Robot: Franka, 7 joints.
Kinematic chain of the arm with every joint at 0, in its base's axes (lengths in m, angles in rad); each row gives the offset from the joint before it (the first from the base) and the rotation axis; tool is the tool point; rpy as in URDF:
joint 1: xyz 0 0 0.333 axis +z
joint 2: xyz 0 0 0 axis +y
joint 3: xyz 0 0 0.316 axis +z
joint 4: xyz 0.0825 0 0 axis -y
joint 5: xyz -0.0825 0 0.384 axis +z
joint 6: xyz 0 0 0 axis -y
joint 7: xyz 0.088 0 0 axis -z
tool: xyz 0 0 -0.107 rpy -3.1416 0 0
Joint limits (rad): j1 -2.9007..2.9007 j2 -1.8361..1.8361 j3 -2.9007..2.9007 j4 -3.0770..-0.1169 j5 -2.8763..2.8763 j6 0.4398..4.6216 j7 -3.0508..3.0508
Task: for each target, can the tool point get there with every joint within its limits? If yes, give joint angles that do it. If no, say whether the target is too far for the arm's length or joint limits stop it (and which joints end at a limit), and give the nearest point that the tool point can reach.
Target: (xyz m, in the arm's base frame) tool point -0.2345 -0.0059 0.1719
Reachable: yes | joints -1.6298 0.6463 -1.3908 -2.7568 0.6574 1.4985 -1.1318
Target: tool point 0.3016 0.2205 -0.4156
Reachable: no: joint limits stop it (at a limit: joint 2) | nearest point 0.2940 0.2150 -0.3546 | short by 0.062 m
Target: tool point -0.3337 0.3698 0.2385
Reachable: yes | joints 0.9601 1.1782 1.1077 -2.4186 -1.0319 3.4611 -0.9557
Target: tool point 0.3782 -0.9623 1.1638
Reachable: no: too far | nearest point 0.2446 -0.6224 0.8704 | short by 0.468 m
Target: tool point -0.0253 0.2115 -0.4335
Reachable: no: joint limits stop it (at a limit: joint 2) | nearest point -0.0264 0.2203 -0.3572 | short by 0.077 m
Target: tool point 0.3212 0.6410 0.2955
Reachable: yes | joints -1.2491 -0.9564 2.2050 -1.5831 -1.5744 2.1548 2.0032
